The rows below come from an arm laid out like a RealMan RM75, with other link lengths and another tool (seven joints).
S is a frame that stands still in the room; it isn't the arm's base.
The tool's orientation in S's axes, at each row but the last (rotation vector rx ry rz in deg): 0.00 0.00 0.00; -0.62 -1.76 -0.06; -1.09 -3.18 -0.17; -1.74 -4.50 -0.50; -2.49 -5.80 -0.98; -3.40 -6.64 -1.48; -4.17 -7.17 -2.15; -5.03 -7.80 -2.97; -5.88 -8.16 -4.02; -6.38 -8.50 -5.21; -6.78 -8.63 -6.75; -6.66 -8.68 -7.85
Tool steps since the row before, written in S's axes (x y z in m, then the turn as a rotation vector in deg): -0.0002 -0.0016 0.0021 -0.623 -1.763 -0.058; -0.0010 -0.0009 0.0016 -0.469 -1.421 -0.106; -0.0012 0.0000 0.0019 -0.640 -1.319 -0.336; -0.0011 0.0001 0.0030 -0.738 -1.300 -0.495; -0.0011 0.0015 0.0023 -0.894 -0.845 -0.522; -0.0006 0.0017 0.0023 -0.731 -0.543 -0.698; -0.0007 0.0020 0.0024 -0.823 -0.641 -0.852; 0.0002 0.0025 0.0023 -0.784 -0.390 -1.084; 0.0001 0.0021 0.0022 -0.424 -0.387 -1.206; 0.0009 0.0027 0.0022 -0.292 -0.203 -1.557; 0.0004 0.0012 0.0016 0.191 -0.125 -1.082; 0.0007 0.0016 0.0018 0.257 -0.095 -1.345
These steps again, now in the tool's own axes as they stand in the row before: -0.0002 -0.0016 0.0021 -0.623 -1.763 -0.058; -0.0009 -0.0009 0.0016 -0.471 -1.420 -0.107; -0.0011 0.0000 0.0020 -0.654 -1.315 -0.325; -0.0009 0.0000 0.0031 -0.765 -1.292 -0.475; -0.0009 0.0014 0.0025 -0.930 -0.839 -0.466; -0.0004 0.0015 0.0025 -0.795 -0.523 -0.641; -0.0005 0.0018 0.0026 -0.902 -0.614 -0.790; 0.0004 0.0023 0.0025 -0.907 -0.342 -1.001; 0.0003 0.0019 0.0024 -0.570 -0.300 -1.170; 0.0010 0.0025 0.0024 -0.508 -0.068 -1.513; 0.0005 0.0011 0.0017 0.032 0.018 -1.105; 0.0008 0.0015 0.0019 0.051 0.085 -1.369
